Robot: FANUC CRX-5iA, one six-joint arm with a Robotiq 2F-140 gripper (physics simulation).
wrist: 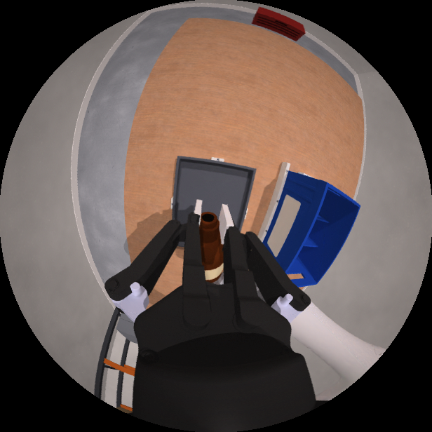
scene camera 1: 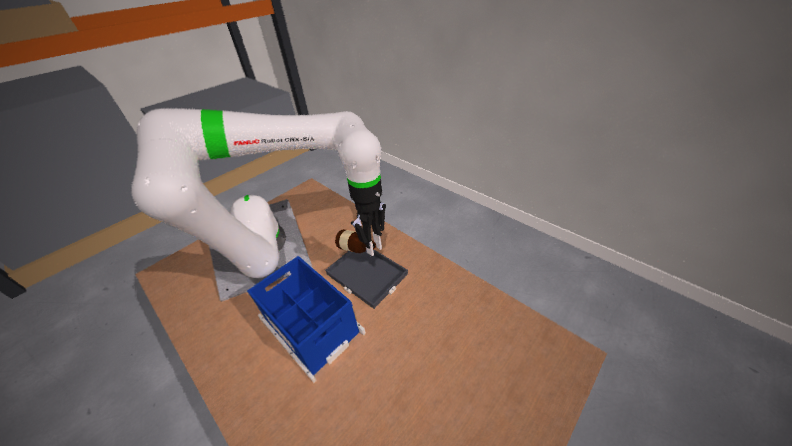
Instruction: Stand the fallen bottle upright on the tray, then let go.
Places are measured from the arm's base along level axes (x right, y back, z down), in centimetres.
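Where they show: gripper, between the fingertips: (scene camera 1: 374,250).
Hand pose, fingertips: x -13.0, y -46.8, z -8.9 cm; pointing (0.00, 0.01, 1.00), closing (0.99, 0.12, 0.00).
Things, the pixels of their top centre, and the offset from my fingertips. "spot": a spot on its surface instead. Level surfaces: height alone.
- brown bottle, centre of its top: (scene camera 1: 356,234) dx -0.1, dy +7.8, dz -3.5 cm
- dark grey tray, a spot on its surface: (scene camera 1: 374,299) spot: dx +8.0, dy -4.3, dz +15.6 cm
- blue crate, centre of its top: (scene camera 1: 297,295) dx +27.7, dy +7.1, dz -1.4 cm
- wooden table top, height of its surface: dz +16.1 cm
The brown bottle (scene camera 1: 348,241) (wrist: 212,254) with a cream label lies nearly on its side, its neck between the fingers. In the scene view its body points left, toward the robot's base, and it appears raised above the tray's back corner. My gripper (scene camera 1: 374,249) (wrist: 210,210) points down and is shut on the bottle's neck. The open mouth of the bottle shows between the fingertips in the wrist view. The dark grey tray (scene camera 1: 374,299) (wrist: 215,163) lies flat below the fingertips. The bottle's base is hidden in the wrist view.
A blue crate (scene camera 1: 336,337) (wrist: 313,235) with compartments stands beside the tray, on the wooden table top (scene camera 1: 471,354) (wrist: 240,95). The robot's base stands behind the crate. A grey wall (scene camera 1: 554,110) rises beyond the table, and a shelf rack (scene camera 1: 289,58) stands at the back left.
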